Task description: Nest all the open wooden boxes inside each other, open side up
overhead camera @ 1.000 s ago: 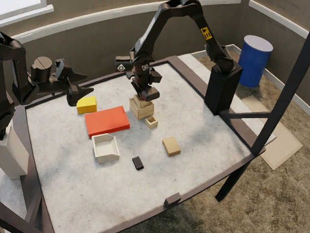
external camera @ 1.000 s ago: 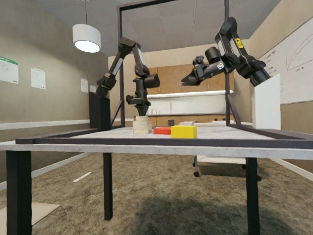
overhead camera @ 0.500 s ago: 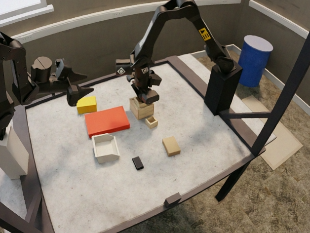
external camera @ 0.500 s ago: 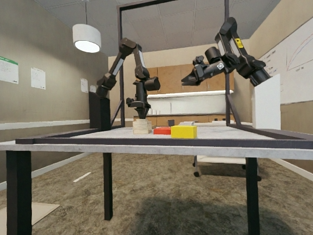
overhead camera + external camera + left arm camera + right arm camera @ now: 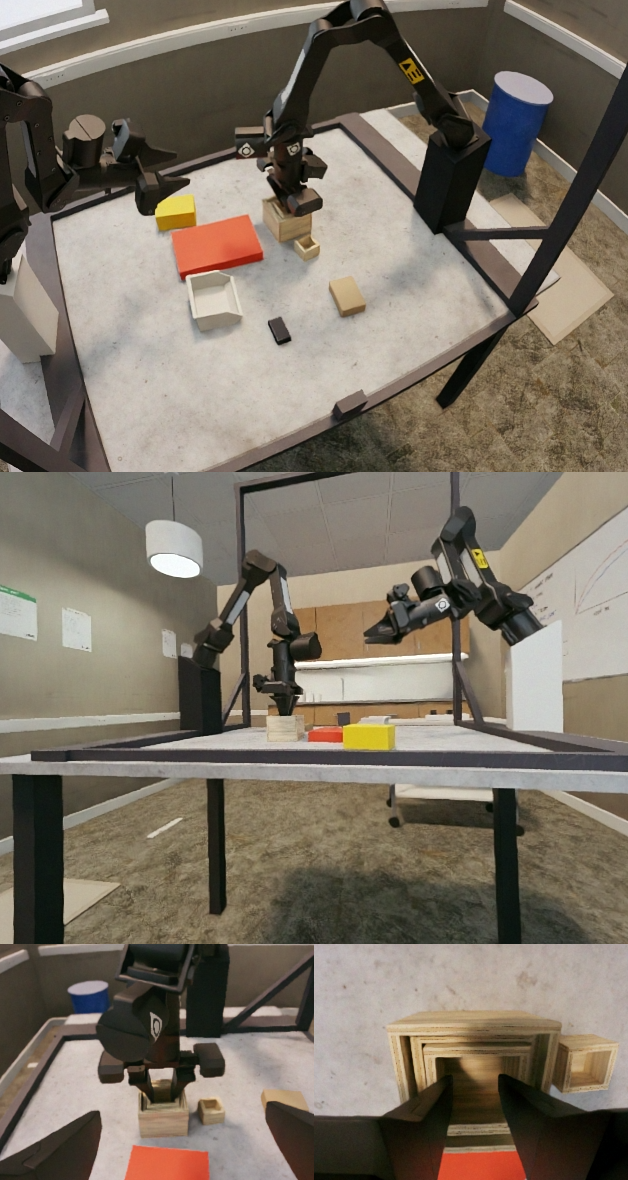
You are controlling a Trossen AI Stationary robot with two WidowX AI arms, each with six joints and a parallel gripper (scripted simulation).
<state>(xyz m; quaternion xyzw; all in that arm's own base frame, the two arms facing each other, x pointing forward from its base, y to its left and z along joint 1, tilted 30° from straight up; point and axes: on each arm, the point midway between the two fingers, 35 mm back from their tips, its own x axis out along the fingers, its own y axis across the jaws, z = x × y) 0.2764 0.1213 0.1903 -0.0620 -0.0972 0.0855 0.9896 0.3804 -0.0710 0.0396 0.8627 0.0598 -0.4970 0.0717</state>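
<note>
The biggest wooden box lies 60 mm below my right hand. Also, from my right hand: smallest box: 90 mm behind, 10 mm to the right, 70 mm below; tan block: 230 mm behind, 30 mm to the right, 70 mm below; flat block: 10 mm behind, 170 mm to the left, 70 mm below.
</note>
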